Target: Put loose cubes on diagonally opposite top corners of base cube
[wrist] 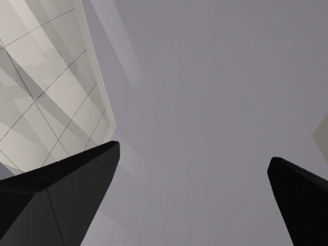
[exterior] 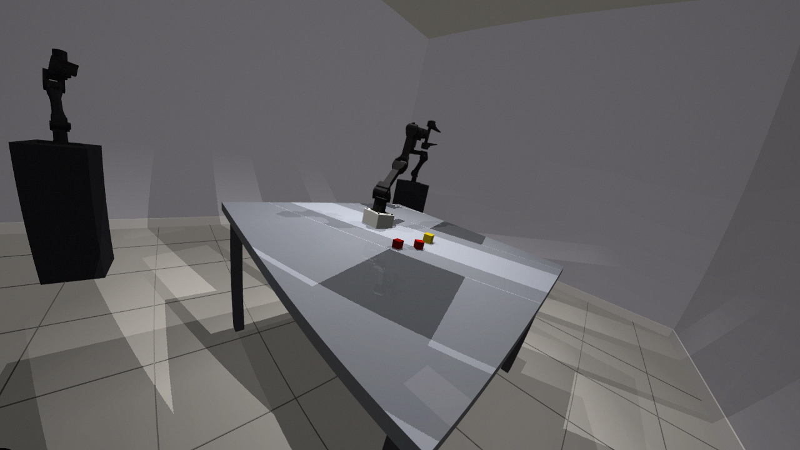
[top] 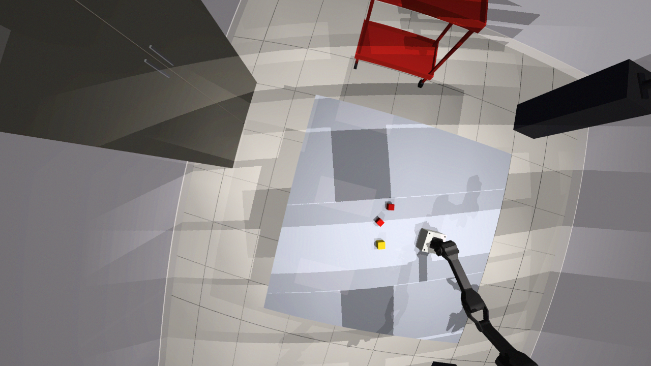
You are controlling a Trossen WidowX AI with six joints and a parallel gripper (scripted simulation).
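The yellow cube lies 53 cm below my gripper tip, 40 cm to the right of it and 38 cm ahead of it.
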